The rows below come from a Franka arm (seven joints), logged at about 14 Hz.
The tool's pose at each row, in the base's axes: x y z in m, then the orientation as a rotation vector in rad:
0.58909, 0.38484, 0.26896, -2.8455, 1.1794, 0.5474
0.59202, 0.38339, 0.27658, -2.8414, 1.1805, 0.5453
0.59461, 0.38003, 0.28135, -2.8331, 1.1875, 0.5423
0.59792, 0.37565, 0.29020, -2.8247, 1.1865, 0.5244
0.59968, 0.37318, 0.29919, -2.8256, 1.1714, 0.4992
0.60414, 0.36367, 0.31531, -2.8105, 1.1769, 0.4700
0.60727, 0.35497, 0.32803, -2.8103, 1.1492, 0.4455
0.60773, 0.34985, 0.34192, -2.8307, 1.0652, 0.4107
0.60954, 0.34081, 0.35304, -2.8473, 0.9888, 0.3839
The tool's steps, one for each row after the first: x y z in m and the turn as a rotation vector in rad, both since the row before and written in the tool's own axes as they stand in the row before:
0.00045, -0.00006, -0.00828, 0.0040, -0.0006, 0.0010
0.00245, 0.00117, -0.00578, 0.0064, -0.0012, 0.0051
0.00229, 0.00180, -0.01000, 0.0143, 0.0053, -0.0006
-0.00002, 0.00140, -0.00938, 0.0127, 0.0113, -0.0109
0.00445, 0.00502, -0.01803, 0.0226, 0.0097, 0.0040
0.00423, 0.00475, -0.01438, 0.0161, 0.0086, -0.0190
-0.00030, 0.00393, -0.01428, 0.0148, 0.0148, -0.0585
0.00392, 0.00574, -0.01266, 0.0113, 0.0109, -0.0529

